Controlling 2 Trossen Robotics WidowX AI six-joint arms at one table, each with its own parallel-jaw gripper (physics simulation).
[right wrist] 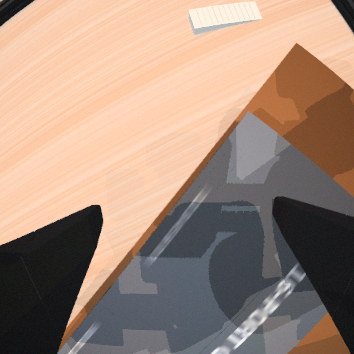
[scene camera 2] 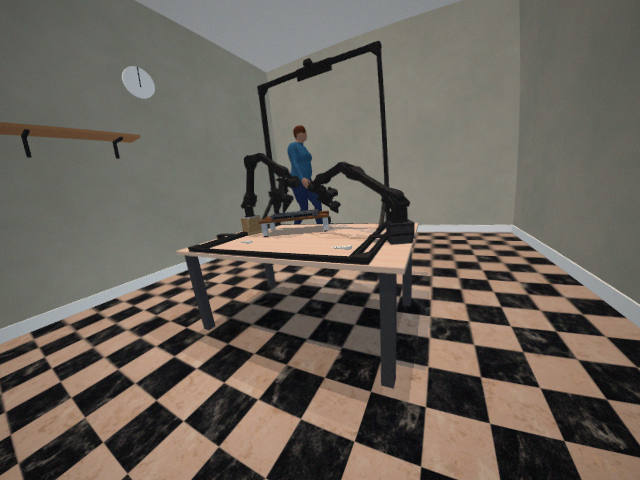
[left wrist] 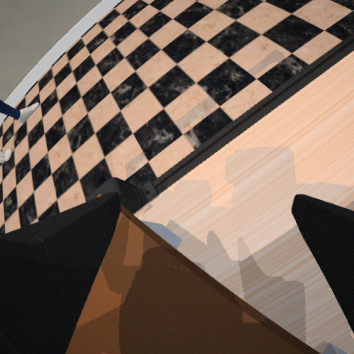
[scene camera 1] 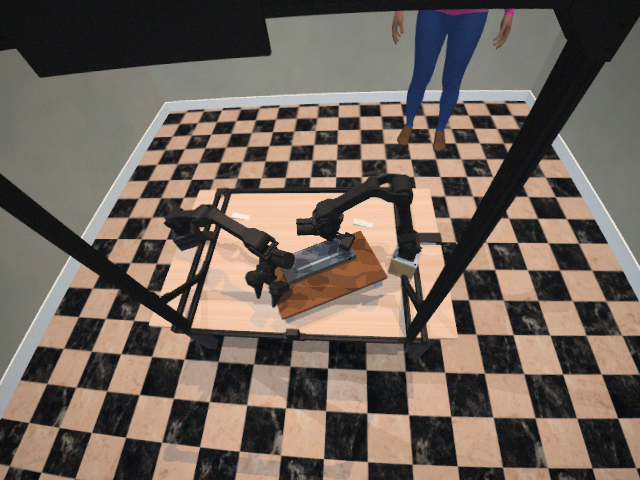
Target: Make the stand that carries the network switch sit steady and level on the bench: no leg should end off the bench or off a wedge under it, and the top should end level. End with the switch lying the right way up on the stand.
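Seen in the pictures: left gripper, fingertip midpoint: [left wrist: 207, 201] [scene camera 1: 265, 302]; right gripper, fingertip midpoint: [right wrist: 189, 209] [scene camera 2: 280, 213] [scene camera 1: 331, 238]; left arm's base at its link origin: [scene camera 2: 399, 221] [scene camera 1: 182, 229]; right arm's base at its link origin: [scene camera 2: 250, 216] [scene camera 1: 407, 252].
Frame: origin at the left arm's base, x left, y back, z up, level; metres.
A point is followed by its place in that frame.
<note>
The stand has a brown board [scene camera 1: 361, 268] {x -0.475, y -0.680, z 0.014 m} [left wrist: 150, 310] {x -0.485, y -0.364, z 0.014 m} [right wrist: 320, 125] {x -0.358, y -0.710, z 0.014 m} on pale legs [scene camera 2: 265, 228] {x -0.319, y -0.714, z -0.033 m}. Its top slopes down leftward in scene camera 2; I cannot tell whether it is level. Some leg feet are hidden. The grey-blue switch [scene camera 1: 320, 260] {x -0.401, y -0.539, z 0.042 m} [scene camera 2: 294, 214] {x -0.325, y -0.526, z 0.034 m} [right wrist: 185, 280] {x -0.352, y -0.579, z 0.041 m} lies flat along the board's back edge, lettering up. Two white wedges [scene camera 1: 240, 216] {x 0.046, y -0.258, z -0.080 m} [scene camera 1: 362, 223] {x -0.212, y -0.799, z -0.080 m} [scene camera 2: 246, 242] {x -0.185, y -0.789, z -0.081 m} [scene camera 2: 342, 247] {x 0.065, y -0.255, z -0.079 m} lie apart behind the stand. My left gripper [scene camera 1: 266, 295] {x -0.491, y -0.297, z 0.024 m} [scene camera 2: 334, 200] {x -0.491, y -0.297, z 0.024 m} [left wrist: 207, 201] {x -0.491, y -0.297, z 0.024 m} is open at the board's left end. My right gripper [scene camera 1: 337, 241] {x -0.325, y -0.612, z 0.048 m} [scene camera 2: 280, 208] {x -0.325, y -0.612, z 0.048 m} [right wrist: 189, 209] {x -0.325, y -0.612, z 0.048 m} is open above the switch's right end.
A black frame [scene camera 1: 310, 190] {x 0.072, y -0.632, z -0.070 m} runs around the bench top [scene camera 1: 222, 310] {x -0.412, y -0.103, z -0.086 m}. The right arm stands on a tan block [scene camera 1: 403, 269] {x -0.524, y -0.840, z -0.015 m} [scene camera 2: 250, 225] {x -0.428, y -0.854, z -0.022 m} close to the board's right end. A person [scene camera 1: 449, 56] [scene camera 2: 300, 160] stands beyond the bench.
</note>
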